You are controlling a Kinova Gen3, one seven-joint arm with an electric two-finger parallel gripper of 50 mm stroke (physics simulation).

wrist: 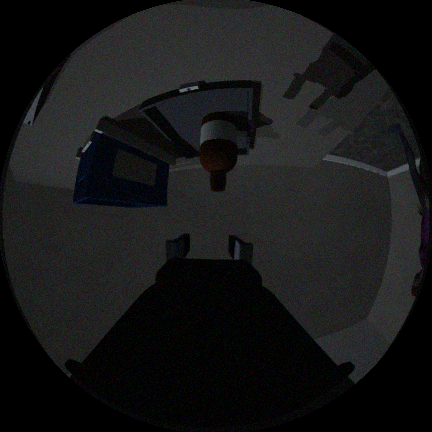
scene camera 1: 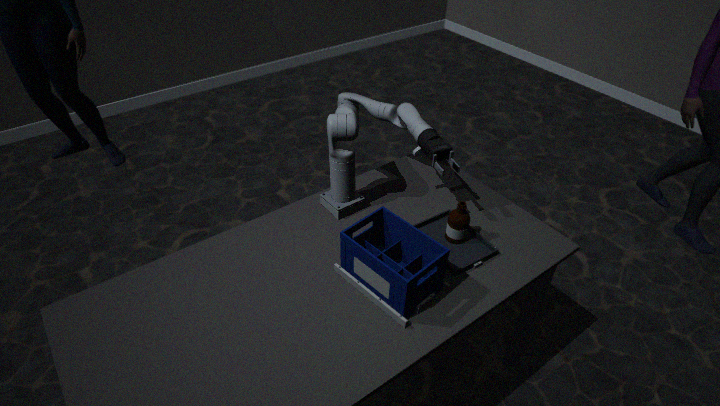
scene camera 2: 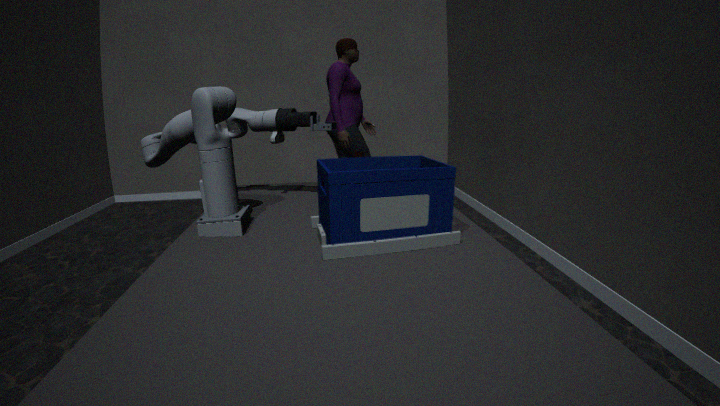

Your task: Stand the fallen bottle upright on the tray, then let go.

Labels:
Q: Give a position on a brown bottle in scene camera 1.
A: At 458,222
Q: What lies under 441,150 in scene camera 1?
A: My gripper.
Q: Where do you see a brown bottle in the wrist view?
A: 218,143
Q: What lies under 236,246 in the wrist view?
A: My gripper.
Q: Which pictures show my gripper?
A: The wrist view, scene camera 1 and scene camera 2: all of them.

